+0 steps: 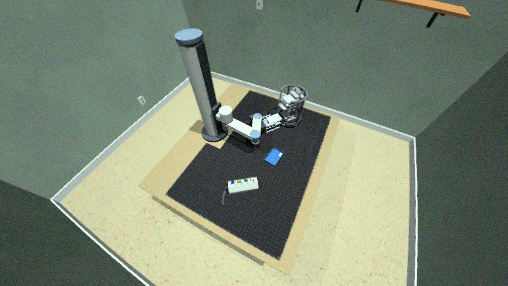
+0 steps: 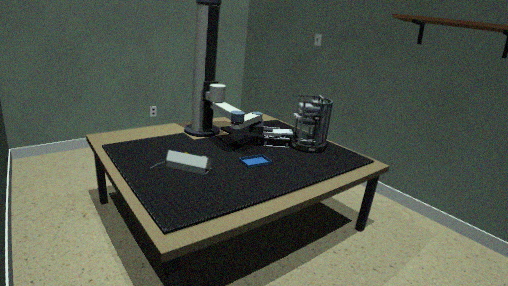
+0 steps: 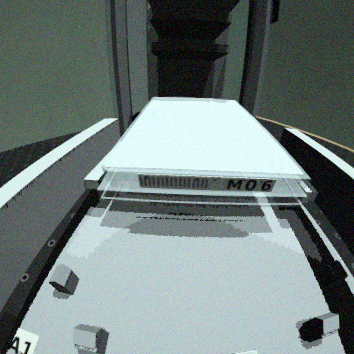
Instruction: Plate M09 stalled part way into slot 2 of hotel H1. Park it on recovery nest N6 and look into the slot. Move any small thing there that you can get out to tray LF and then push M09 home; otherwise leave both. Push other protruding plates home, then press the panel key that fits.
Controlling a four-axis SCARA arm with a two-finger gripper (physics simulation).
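Places are measured from the arm's base along level axes (x left, y back, z up), in centimetres.
Pixels of known places: gripper, fingertip midpoint: [image 1: 273,119] [image 2: 280,132] [image 3: 200,135]; arm's base, link origin: [image 1: 214,131] [image 2: 202,131].
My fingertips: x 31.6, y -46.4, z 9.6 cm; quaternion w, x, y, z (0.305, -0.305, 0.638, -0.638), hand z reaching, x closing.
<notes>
For each thing: its middle in the pictures, then the offset to it from my fingertips. "spot": a spot on its surface instead. Level surfaces: height alone.
- white plate, body centre: [image 3: 197,126] [image 2: 282,132] [image 1: 274,118] dx +1.1, dy -0.7, dz +0.2 cm
- pale surface, surface height: dz -2.3 cm
- Hotel, surface spot: [image 2: 310,148] [image 1: 295,124] spot: dx +7.9, dy -20.3, dz -5.4 cm
- blue tray, body centre: [image 2: 255,160] [image 1: 274,156] dx -32.7, dy -15.8, dz -7.5 cm
- white key panel, body centre: [image 2: 189,160] [image 1: 243,184] dx -68.5, dy -5.4, dz -4.2 cm
My gripper [image 1: 271,122] [image 2: 281,133] [image 3: 200,135] is shut on a white plate [image 3: 200,132], with a finger along each side. The plate's front label reads M06. It appears level and slightly above a pale surface [image 3: 200,280] with small corner blocks and an "A1" label; a shadow lies below its front edge. Hotel [image 1: 294,123] [image 2: 310,148] stands just beyond the fingers and holds several pale plates [image 2: 307,107], some sticking out. Plate M09 and slot 2's inside cannot be made out. A blue tray [image 1: 273,157] [image 2: 256,161] lies on the mat.
A white key panel [image 1: 243,186] [image 2: 187,161] with blue, yellow, green and white keys and a cable stands toward the front. The arm's column [image 1: 202,85] [image 2: 202,70] stands at the table's back left. Two upright posts [image 3: 120,60] [image 3: 256,60] rise beyond the plate.
</notes>
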